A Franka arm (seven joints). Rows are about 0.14 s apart.
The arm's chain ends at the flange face. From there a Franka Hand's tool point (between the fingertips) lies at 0.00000 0.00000 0.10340 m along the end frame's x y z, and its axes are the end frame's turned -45 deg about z.
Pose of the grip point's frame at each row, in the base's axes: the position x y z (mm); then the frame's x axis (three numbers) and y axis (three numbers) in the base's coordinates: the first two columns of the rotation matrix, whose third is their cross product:
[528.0, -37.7, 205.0, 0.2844, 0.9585, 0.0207, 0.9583, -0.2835, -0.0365]
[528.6, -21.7, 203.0, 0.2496, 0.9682, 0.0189, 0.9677, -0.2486, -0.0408]
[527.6, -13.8, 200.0, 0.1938, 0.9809, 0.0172, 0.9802, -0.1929, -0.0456]
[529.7, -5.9, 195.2, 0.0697, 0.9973, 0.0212, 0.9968, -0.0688, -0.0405]
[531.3, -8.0, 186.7, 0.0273, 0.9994, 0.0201, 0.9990, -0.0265, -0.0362]
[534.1, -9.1, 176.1, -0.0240, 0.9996, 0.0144, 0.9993, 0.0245, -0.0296]
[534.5, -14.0, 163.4, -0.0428, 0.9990, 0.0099, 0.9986, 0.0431, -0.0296]
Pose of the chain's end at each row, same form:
[531.0, -40.8, 308.3, 0.8787, 0.4773, -0.0112, 0.4765, -0.8782, -0.0404]
[532.2, -24.6, 306.3, 0.8608, 0.5088, -0.0155, 0.5078, -0.8604, -0.0422]
[531.9, -16.5, 303.3, 0.8301, 0.5572, -0.0201, 0.5561, -0.8300, -0.0444]
[533.7, -8.4, 298.5, 0.7541, 0.6565, -0.0136, 0.6556, -0.7538, -0.0436]
[535.0, -10.2, 290.0, 0.7257, 0.6879, -0.0114, 0.6871, -0.7254, -0.0398]
[537.2, -10.5, 279.4, 0.6896, 0.7241, -0.0107, 0.7236, -0.6895, -0.0311]
[537.6, -14.9, 266.7, 0.6759, 0.7369, -0.0139, 0.7364, -0.6759, -0.0279]

